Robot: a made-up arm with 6 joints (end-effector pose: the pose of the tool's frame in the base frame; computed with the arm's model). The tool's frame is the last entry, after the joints. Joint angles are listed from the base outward.
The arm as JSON. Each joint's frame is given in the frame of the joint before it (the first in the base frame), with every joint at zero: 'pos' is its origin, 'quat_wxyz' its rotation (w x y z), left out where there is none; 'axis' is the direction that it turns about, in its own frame. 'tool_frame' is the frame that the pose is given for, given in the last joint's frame.
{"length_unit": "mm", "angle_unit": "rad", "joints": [
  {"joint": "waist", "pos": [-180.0, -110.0, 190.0], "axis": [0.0, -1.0, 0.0]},
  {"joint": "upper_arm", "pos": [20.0, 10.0, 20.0], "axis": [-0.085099, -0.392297, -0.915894]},
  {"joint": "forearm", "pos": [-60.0, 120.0, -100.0], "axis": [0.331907, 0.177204, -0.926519]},
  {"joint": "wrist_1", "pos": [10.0, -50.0, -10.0], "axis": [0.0, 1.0, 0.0]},
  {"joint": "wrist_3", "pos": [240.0, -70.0, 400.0], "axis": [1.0, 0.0, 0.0]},
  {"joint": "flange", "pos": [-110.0, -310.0, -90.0], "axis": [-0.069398, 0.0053, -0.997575]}
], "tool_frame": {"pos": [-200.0, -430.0, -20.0]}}
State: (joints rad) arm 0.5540 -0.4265 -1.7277 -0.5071 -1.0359 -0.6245
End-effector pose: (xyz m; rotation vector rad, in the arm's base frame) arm -0.6285 -0.0716 1.2065 -1.6153 -1.7813 1.7929
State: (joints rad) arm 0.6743 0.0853 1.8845 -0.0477 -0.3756 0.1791
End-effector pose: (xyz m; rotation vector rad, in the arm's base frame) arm -1.1007 0.1526 -0.1133 0.8913 0.1737 -1.6328
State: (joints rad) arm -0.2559 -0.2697 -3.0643 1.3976 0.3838 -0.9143
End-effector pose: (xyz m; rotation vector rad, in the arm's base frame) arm -0.3458 0.8255 0.1469 1.9488 -0.7912 -2.2124
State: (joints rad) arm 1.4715 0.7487 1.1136 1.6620 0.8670 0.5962
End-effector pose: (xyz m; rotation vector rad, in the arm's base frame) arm -0.1893 0.0789 -0.2195 2.2190 0.8260 0.3618
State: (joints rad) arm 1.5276 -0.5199 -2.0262 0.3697 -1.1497 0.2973
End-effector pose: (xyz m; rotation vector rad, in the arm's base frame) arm -1.1708 0.2330 -0.0951 1.9215 1.6771 -0.5306
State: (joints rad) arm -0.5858 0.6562 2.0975 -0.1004 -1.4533 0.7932
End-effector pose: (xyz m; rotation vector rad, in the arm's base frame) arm -0.1757 0.2981 0.9769 1.1107 -1.8204 2.2032
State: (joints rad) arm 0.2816 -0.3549 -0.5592 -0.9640 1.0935 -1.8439
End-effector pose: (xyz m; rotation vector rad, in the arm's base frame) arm -0.0534 0.2032 0.6469 -0.3445 1.3691 -2.4213
